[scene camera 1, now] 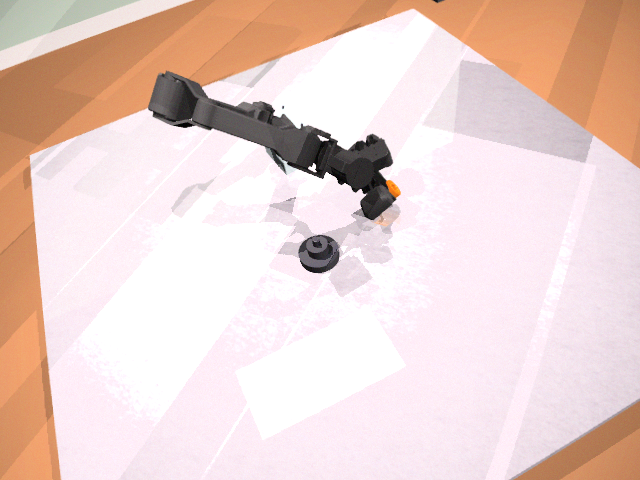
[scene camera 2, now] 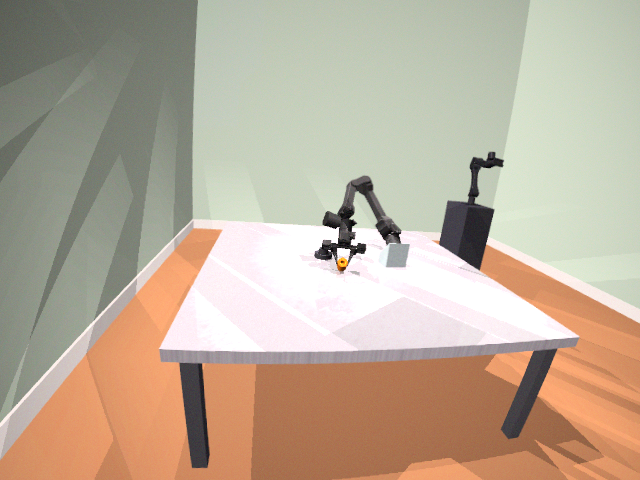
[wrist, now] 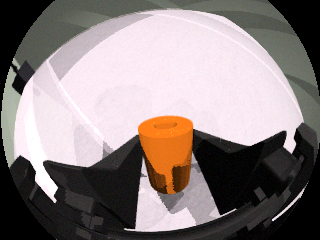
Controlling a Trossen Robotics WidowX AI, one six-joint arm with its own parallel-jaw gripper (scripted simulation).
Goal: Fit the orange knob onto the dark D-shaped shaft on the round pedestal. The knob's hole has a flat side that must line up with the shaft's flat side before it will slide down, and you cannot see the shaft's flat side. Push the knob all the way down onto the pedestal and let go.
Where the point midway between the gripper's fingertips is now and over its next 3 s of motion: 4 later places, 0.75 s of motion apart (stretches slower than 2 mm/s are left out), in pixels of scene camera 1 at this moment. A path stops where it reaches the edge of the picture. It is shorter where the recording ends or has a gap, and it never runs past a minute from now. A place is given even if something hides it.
The gripper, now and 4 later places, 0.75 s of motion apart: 391, 193; 384, 192; 383, 169; 366, 169; 365, 178
